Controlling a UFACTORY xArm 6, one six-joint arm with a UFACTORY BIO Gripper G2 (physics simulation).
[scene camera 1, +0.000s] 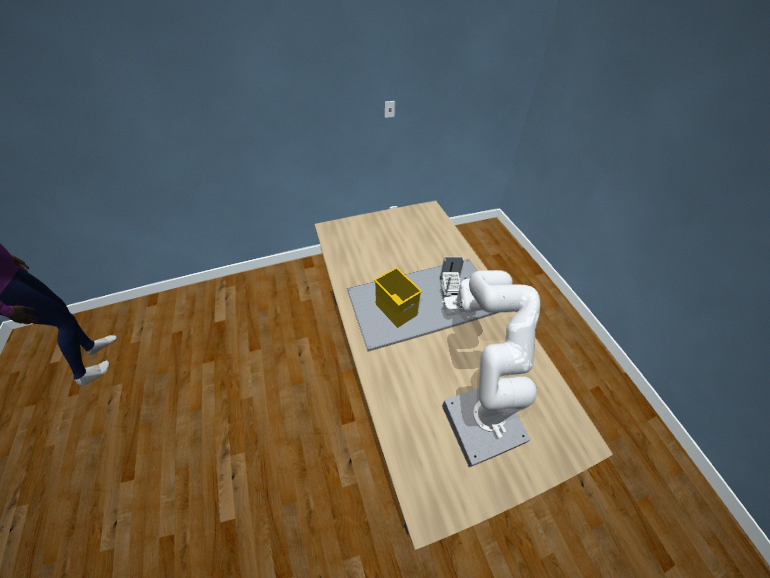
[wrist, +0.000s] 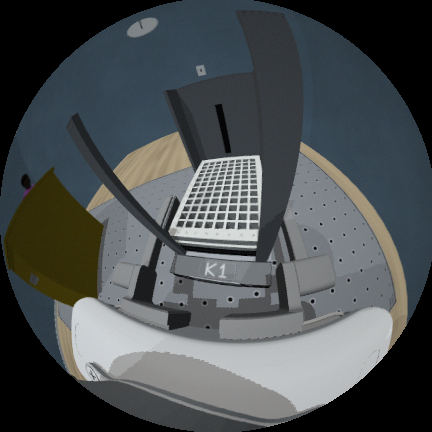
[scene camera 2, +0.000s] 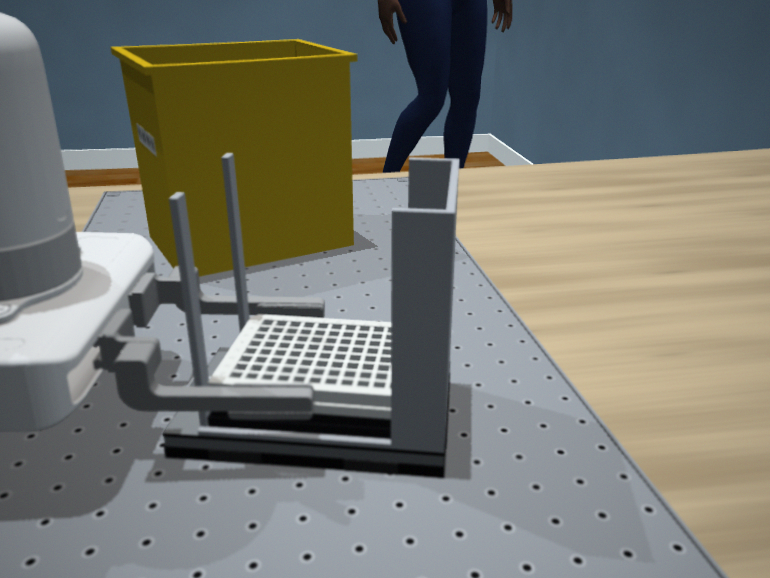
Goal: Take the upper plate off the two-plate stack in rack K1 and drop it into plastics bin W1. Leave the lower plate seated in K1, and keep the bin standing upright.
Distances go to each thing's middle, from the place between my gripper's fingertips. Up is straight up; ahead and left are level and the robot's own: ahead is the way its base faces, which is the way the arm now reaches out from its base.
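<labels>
With the white plate (scene camera 2: 348, 362), my gripper is 1 cm short of it and 1 cm to the left of it. The black plate (scene camera 2: 325, 424) sits 2 cm below my gripper, 1 cm ahead of it and 1 cm to the right. Then there is the yellow bin W1 (scene camera 2: 283, 107), which is 5 cm above my gripper, 31 cm to the left of it and 3 cm behind it. Going by their middles, the yellow bin W1 is the farthest from my gripper of the things named here.
</labels>
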